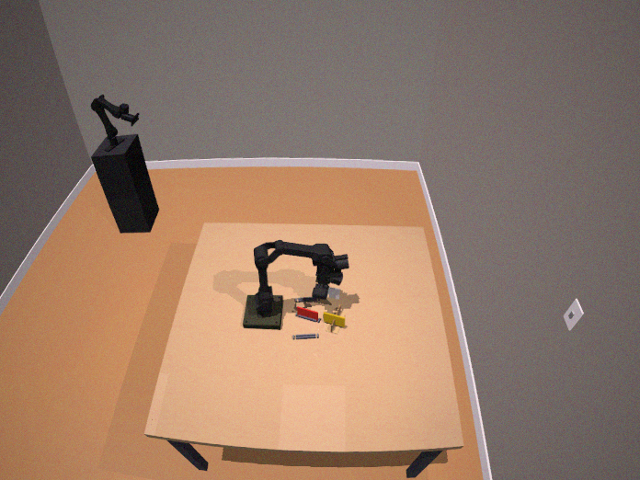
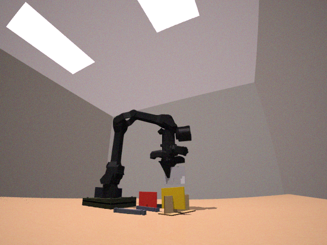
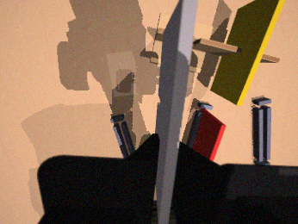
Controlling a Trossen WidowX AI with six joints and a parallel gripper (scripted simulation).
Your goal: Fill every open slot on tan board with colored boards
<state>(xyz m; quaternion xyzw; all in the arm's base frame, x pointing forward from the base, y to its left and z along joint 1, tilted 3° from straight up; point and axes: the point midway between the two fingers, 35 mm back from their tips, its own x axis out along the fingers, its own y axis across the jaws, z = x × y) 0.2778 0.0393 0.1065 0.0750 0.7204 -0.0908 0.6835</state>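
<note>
Right now my gripper tip is 10 cm above the tan board, 8 cm to the left of it and 6 cm short of it. Round my gripper tip: red board: 10 cm below, 7 cm behind, 5 cm to the right; yellow board: 10 cm to the right, 8 cm below, 5 cm ahead; grey board: 2 cm ahead, 1 cm to the right.
</note>
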